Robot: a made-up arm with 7 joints. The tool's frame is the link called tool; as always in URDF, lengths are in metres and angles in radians.
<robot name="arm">
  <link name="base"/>
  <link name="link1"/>
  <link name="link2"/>
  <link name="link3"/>
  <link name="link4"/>
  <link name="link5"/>
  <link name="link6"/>
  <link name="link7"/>
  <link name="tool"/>
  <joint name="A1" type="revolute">
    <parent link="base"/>
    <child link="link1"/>
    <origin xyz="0 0 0"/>
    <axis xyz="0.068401 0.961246 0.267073"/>
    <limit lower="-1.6" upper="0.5"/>
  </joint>
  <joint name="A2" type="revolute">
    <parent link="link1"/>
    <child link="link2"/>
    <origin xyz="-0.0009 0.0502 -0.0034"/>
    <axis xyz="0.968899 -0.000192 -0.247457"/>
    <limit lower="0" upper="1.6"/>
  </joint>
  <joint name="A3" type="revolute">
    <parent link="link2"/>
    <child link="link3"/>
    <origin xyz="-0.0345 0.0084 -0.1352"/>
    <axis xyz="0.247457 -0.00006 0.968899"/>
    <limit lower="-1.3" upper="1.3"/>
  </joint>
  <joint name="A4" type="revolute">
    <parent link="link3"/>
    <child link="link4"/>
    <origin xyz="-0.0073 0 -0.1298"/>
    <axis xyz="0.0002 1 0.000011"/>
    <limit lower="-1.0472" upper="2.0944"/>
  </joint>
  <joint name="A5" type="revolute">
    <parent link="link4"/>
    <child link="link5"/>
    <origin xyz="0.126 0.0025 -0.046"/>
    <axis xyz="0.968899 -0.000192 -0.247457"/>
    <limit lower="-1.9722" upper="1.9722"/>
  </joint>
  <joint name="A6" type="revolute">
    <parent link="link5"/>
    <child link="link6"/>
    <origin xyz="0.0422 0 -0.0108"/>
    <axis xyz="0.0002 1 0.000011"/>
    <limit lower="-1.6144" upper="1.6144"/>
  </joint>
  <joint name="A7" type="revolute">
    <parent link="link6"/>
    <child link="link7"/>
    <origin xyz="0.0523 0 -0.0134"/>
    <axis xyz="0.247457 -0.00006 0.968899"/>
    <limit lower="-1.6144" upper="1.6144"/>
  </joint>
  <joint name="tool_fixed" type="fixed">
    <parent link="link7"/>
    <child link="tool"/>
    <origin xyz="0 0 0" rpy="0 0.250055 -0.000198"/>
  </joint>
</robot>
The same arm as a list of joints. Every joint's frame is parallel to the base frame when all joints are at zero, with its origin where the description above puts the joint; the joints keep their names.
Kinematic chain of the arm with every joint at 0, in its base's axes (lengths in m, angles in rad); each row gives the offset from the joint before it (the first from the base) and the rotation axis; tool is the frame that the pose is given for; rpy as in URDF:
A1: xyz 0 0 0 axis 0.068403 0.961235 0.26711
A2: xyz -0.0009 0.0502 -0.0034 axis 0.968889 -0.0002 -0.247497
A3: xyz -0.0345 0.0084 -0.1352 axis 0.247497 -0.0001 0.968889
A4: xyz -0.0073 0 -0.1298 axis 0.0002 1 0
A5: xyz 0.126 0.0025 -0.046 axis 0.968889 -0.0002 -0.247497
A6: xyz 0.0422 0 -0.0108 axis 0.0002 1 0
A7: xyz 0.0523 0 -0.0134 axis 0.247497 -0.0001 0.968889
tool: xyz 0 0 0 rpy 0 0.2501 -0.0002
Joint limits (rad, base to tool): -1.6..0.5 0..1.6 -1.3..1.3 -1.0472..2.0944 -1.9722..1.9722 -1.6144..1.6144 -1.6144..1.6144

